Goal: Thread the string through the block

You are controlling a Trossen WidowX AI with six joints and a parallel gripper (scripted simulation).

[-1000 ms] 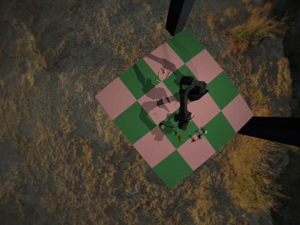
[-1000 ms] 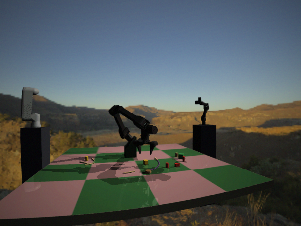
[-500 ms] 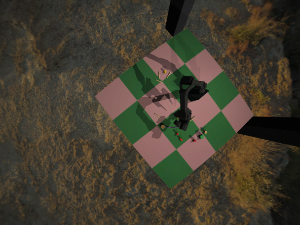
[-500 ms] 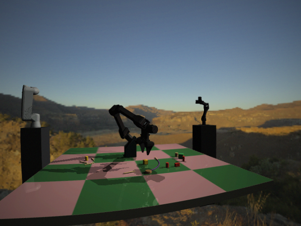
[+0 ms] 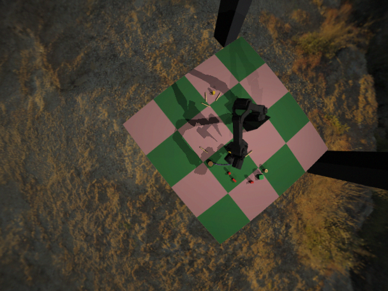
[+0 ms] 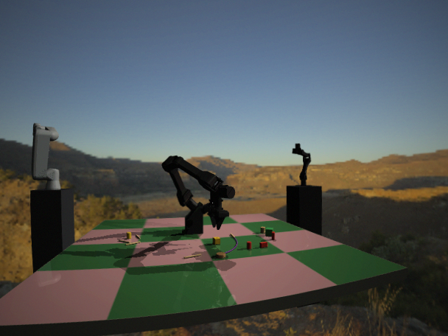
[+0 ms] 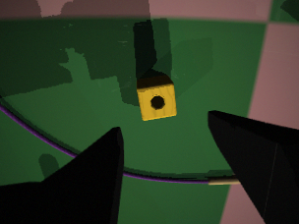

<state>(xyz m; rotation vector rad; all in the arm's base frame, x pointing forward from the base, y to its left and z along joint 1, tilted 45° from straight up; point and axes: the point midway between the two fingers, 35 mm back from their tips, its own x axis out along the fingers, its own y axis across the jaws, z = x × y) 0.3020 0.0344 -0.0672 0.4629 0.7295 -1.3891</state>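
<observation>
Now: gripper tip 6 cm above the yellow wooden block. Round my gripper tip: stick (10 cm behind, 11 cm to the left, 7 cm below); then red cylinder (11 cm ahead, 13 cm to the left, 6 cm below); then round wooden button (18 cm ahead, 2 cm to the right, 7 cm below).
</observation>
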